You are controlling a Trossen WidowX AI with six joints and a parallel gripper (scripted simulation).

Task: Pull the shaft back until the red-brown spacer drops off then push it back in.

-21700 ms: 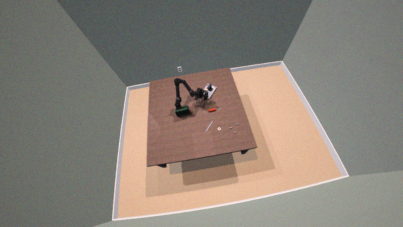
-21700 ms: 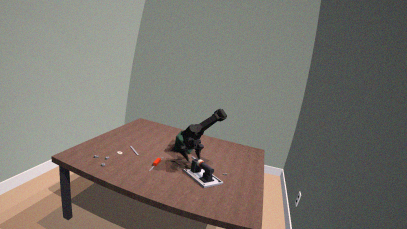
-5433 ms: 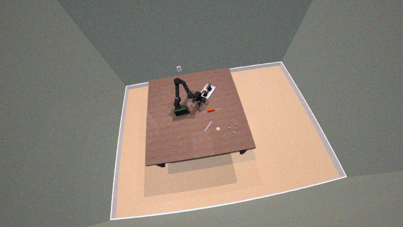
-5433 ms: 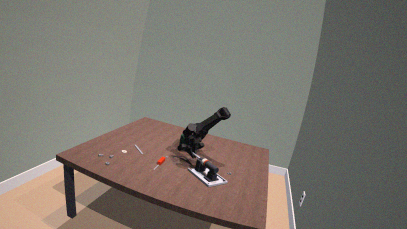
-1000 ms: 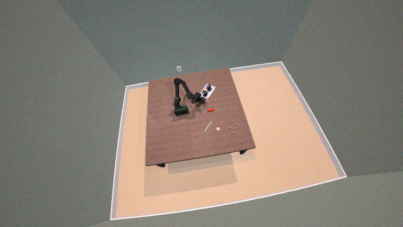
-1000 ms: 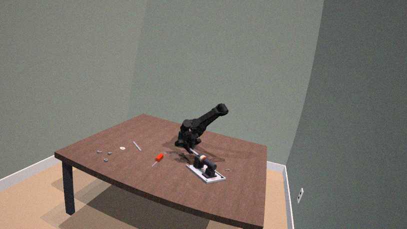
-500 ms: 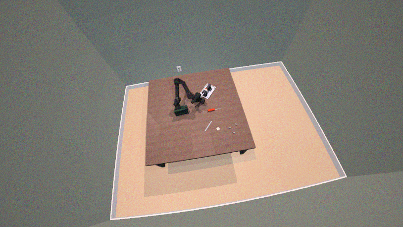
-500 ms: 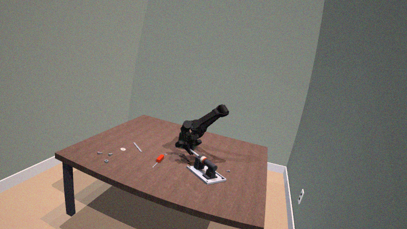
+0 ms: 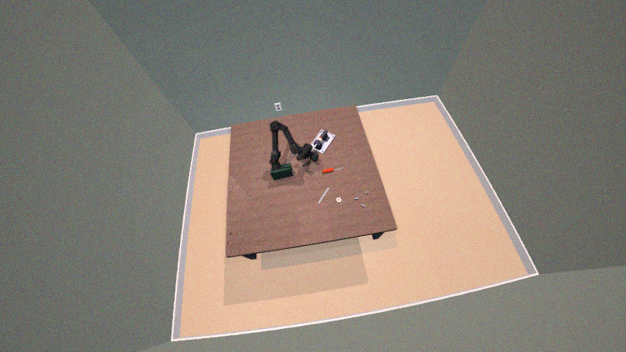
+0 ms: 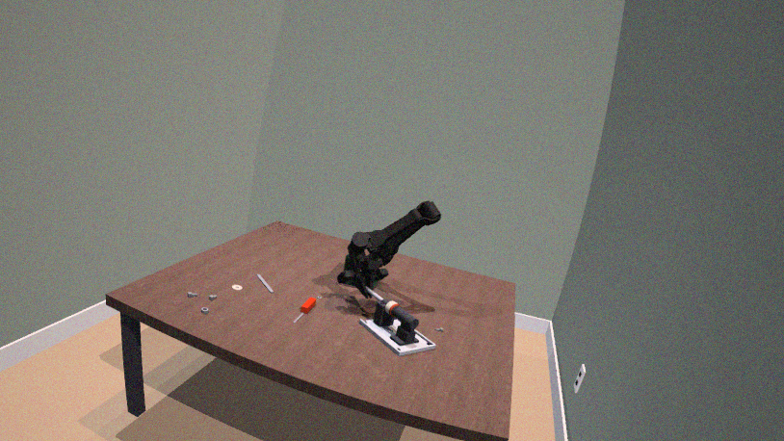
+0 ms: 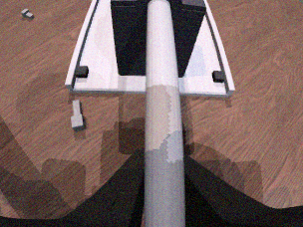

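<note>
My gripper tip is 40 mm short of the shaft, 50 mm to the right of it and 20 mm below it. Also, from my gripper tip: red-brown spacer: 100 mm ahead, 110 mm to the left, 20 mm above; then orange-handled screwdriver: 150 mm ahead, 190 mm to the right, 50 mm below.
</note>
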